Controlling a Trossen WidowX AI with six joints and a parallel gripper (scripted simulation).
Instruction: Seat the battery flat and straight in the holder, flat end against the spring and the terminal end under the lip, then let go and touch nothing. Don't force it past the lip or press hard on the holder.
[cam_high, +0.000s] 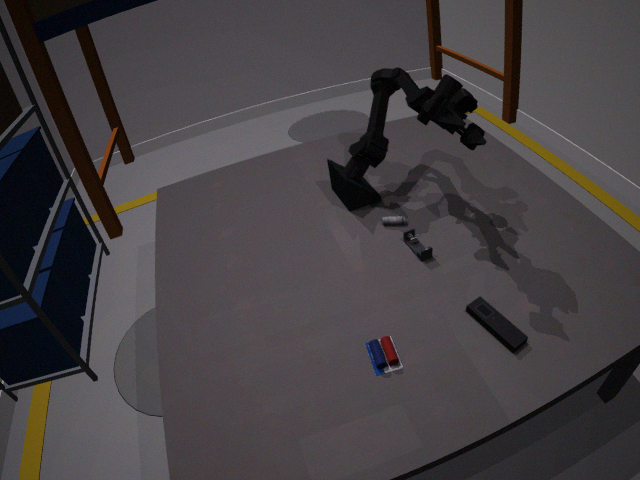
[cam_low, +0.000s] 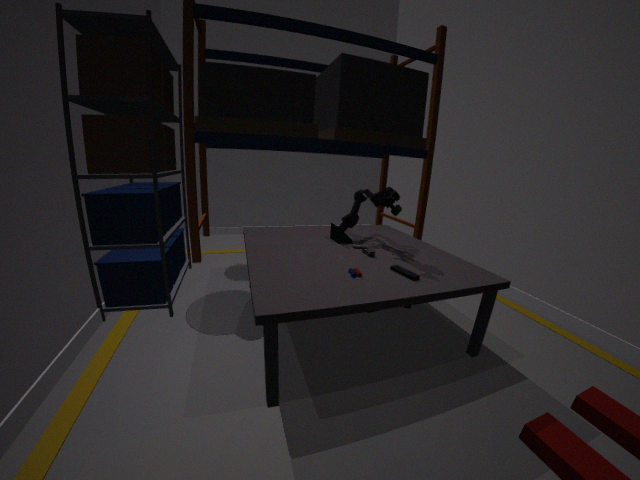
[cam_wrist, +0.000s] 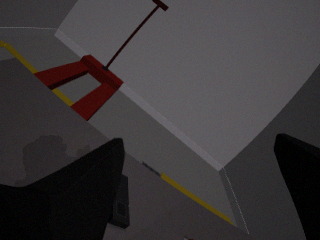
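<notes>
The pale battery is 16 cm behind my gripper tip, 15 cm to the right of it and 31 cm below it. Round my gripper tip: black remote: 28 cm ahead, 10 cm to the right, 31 cm below.
</notes>
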